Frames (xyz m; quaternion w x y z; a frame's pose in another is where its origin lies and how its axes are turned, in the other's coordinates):
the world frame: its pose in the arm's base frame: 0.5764 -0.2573 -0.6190 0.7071 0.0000 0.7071 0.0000
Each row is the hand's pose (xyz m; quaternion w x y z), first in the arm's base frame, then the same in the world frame.
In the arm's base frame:
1: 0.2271 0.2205 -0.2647 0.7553 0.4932 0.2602 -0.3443
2: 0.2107 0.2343 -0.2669 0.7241 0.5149 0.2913 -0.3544
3: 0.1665 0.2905 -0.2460 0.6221 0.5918 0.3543 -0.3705
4: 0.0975 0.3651 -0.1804 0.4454 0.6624 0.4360 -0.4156
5: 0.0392 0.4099 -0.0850 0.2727 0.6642 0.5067 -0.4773
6: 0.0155 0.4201 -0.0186 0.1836 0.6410 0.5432 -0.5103
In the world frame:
1: -0.3543 0.4778 -0.3493 0.7181 0.5922 -0.3501 0.1053
2: -0.3521 0.4916 -0.3657 0.7180 0.6147 -0.3061 0.1135
3: -0.3730 0.5478 -0.4099 0.6904 0.6804 -0.1894 0.1565
4: -0.4386 0.6224 -0.4789 0.6233 0.7623 -0.0066 0.1745
5: -0.5340 0.6672 -0.5372 0.5511 0.8071 0.1655 0.1322
6: -0.6004 0.6774 -0.5609 0.5139 0.8141 0.2543 0.0924

